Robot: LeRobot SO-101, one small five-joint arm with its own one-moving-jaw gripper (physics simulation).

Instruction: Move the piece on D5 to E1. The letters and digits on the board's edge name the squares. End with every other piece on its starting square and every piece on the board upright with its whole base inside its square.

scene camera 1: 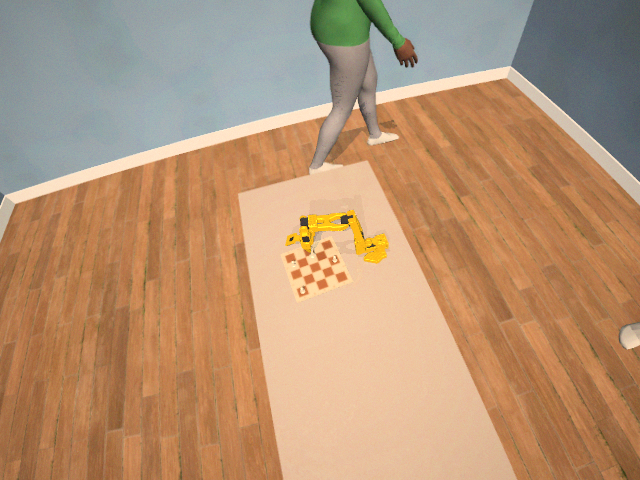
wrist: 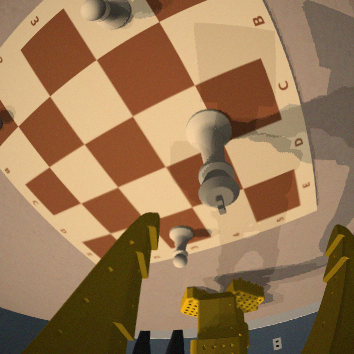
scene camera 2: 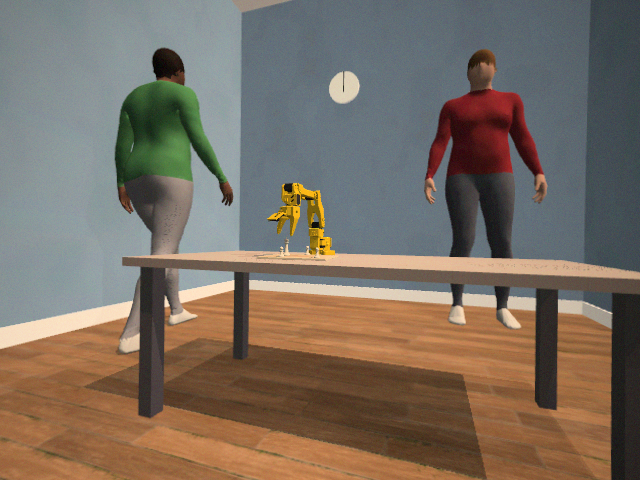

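Seen in the pictures: hand at its tool point: (scene camera 1: 309,250) (wrist: 158,226) (scene camera 2: 290,234); arm's base at its link origin: (scene camera 1: 367,252) (wrist: 217,290).
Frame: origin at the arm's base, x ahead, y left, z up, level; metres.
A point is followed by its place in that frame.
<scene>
The tall pale king (scene camera 1: 312,253) {x 0.208, y -0.046, z 0.027 m} (scene camera 2: 286,246) {x 0.212, y -0.047, z 0.037 m} (wrist: 212,150) {x 0.213, y -0.050, z 0.038 m} stands upright on the board (wrist: 295,125) {x 0.195, y -0.101, z 0.006 m} (scene camera 1: 298,299) {x 0.302, y 0.114, z 0.006 m}. Its base straddles the line between C4 and C5, near D4's corner. D5 (wrist: 262,150) {x 0.185, y -0.077, z 0.006 m} is light and bears no piece. E1 (scene camera 1: 341,276) {x 0.127, y 0.071, z 0.006 m} (wrist: 97,245) {x 0.136, y 0.079, z 0.006 m} is dark and bears no piece. My gripper (scene camera 2: 285,235) {x 0.216, y -0.030, z 0.077 m} (wrist: 246,225) is open, jaws wide apart in the wrist view, tips above the king and nothing between them.
A pawn (scene camera 1: 334,259) {x 0.133, y 0.000, z 0.018 m} (wrist: 181,240) {x 0.136, y -0.005, z 0.017 m} stands on E3, another (scene camera 1: 293,263) {x 0.288, y -0.025, z 0.028 m} (wrist: 117,12) {x 0.286, y -0.033, z 0.015 m} on A4, and a small piece (scene camera 1: 302,290) {x 0.279, y 0.093, z 0.027 m} on A1. The yellow arm base (scene camera 1: 376,248) {x -0.025, y 0.022, z 0.054 m} (scene camera 2: 321,245) {x 0.014, y 0.011, z 0.038 m} stands beyond the board's E side.
</scene>
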